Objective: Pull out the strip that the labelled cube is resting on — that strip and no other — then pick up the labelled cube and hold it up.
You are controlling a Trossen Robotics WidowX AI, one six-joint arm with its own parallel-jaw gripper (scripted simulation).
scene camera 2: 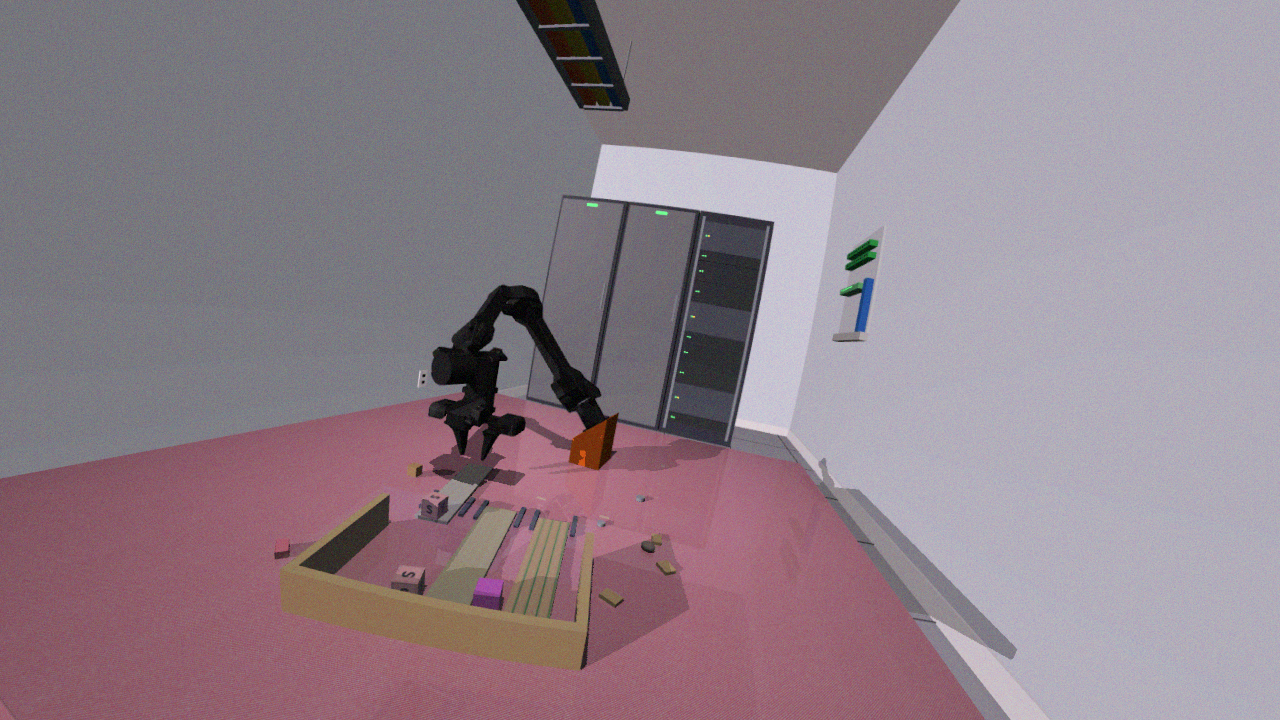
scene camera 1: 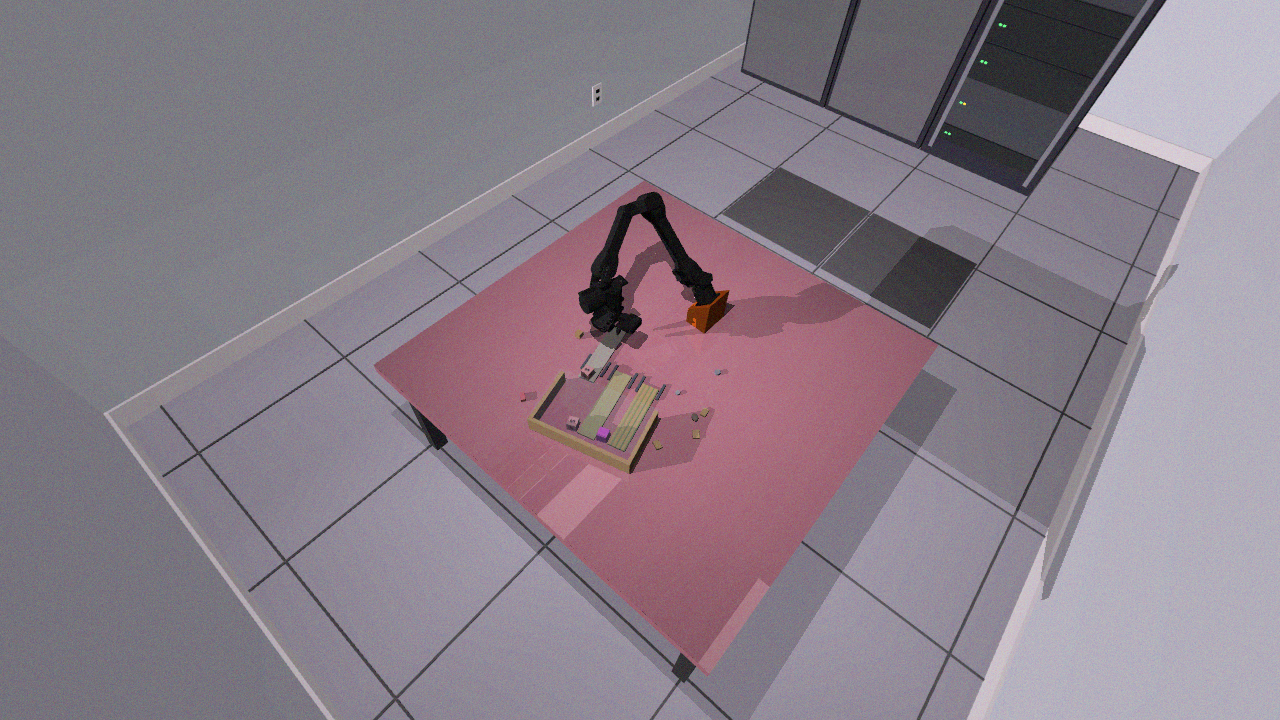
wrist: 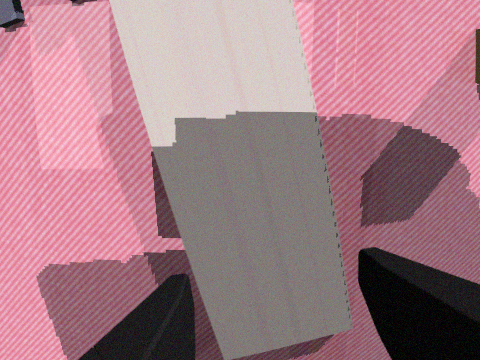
Observation:
I see my gripper (scene camera 2: 472, 457) and a pale strip (scene camera 2: 460, 488).
The pale strip also shows in scene camera 1 (scene camera 1: 598, 360) and in the wrist view (wrist: 227, 100). My gripper also shows in scene camera 1 (scene camera 1: 612, 331) and in the wrist view (wrist: 275, 278).

